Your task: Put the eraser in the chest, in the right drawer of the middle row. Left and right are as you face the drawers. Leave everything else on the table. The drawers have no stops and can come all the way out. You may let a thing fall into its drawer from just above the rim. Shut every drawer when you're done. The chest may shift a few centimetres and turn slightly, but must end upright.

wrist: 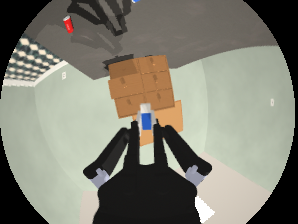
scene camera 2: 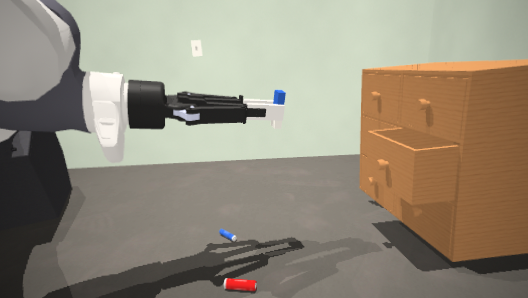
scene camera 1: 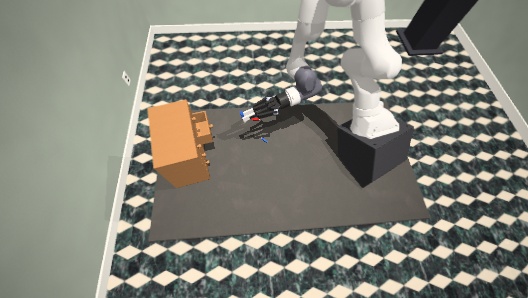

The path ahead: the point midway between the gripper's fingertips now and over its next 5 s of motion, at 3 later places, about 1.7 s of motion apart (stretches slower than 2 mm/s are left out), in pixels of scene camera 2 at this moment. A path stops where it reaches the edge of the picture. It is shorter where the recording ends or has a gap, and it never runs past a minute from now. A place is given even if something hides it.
My gripper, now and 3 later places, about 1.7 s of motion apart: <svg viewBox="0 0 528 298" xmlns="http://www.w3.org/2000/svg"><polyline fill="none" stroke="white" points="280,110 280,121 336,112 394,108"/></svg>
